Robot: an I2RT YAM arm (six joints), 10 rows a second.
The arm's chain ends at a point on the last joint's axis. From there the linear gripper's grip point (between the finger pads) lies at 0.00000 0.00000 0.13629 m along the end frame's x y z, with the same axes.
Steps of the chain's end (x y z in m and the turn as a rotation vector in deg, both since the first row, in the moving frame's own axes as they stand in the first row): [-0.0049 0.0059 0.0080 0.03 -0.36 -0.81]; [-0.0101 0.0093 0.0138 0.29 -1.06 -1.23]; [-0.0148 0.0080 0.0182 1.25 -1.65 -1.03]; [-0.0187 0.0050 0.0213 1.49 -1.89 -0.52]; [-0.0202 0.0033 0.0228 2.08 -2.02 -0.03]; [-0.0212 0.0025 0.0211 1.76 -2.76 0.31]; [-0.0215 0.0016 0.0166 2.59 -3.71 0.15]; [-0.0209 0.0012 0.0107 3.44 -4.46 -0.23]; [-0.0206 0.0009 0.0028 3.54 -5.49 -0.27]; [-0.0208 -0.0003 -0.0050 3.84 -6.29 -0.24]
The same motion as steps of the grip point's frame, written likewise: [-0.0058 0.0058 0.0080 0.03 -0.36 -0.81]; [-0.0126 0.0086 0.0138 0.29 -1.06 -1.23]; [-0.0188 0.0051 0.0181 1.25 -1.65 -1.03]; [-0.0232 0.0015 0.0212 1.49 -1.89 -0.52]; [-0.0250 -0.0016 0.0226 2.08 -2.02 -0.03]; [-0.0278 -0.0017 0.0209 1.76 -2.76 0.31]; [-0.0303 -0.0046 0.0162 2.59 -3.71 0.15]; [-0.0315 -0.0069 0.0100 3.44 -4.46 -0.23]; [-0.0337 -0.0075 0.0019 3.54 -5.49 -0.27]; [-0.0357 -0.0094 -0.0061 3.84 -6.29 -0.24]
